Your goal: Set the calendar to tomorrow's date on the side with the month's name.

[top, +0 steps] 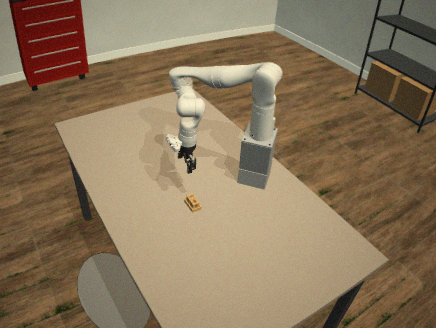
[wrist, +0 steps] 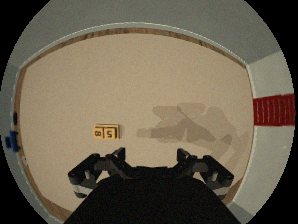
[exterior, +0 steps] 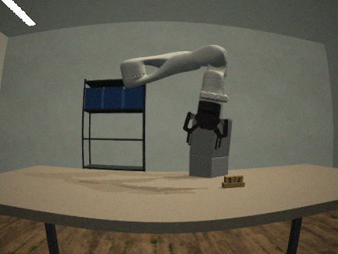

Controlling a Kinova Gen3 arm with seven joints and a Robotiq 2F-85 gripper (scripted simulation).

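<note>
My gripper is now 13 cm above the wooden calendar tray and 11 cm to the right of it.
</note>
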